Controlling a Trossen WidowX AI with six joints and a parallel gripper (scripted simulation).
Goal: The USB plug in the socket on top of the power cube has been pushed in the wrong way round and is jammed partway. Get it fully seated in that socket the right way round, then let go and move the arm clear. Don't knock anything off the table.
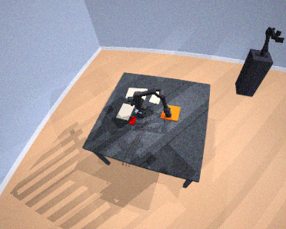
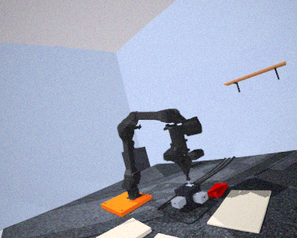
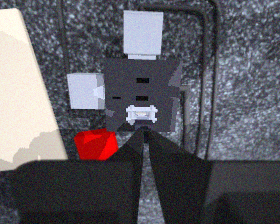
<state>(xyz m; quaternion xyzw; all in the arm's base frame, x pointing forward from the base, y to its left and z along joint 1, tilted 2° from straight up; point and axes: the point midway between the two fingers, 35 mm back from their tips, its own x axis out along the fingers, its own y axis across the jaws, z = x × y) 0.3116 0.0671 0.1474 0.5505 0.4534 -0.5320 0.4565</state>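
Now: the USB plug 2 cm below my gripper tip. Also, from my gripper tip: red block: 8 cm ahead, 9 cm to the left, 11 cm below; then sheet: 21 cm ahead, 2 cm to the right, 12 cm below; then USB socket: 6 cm below.
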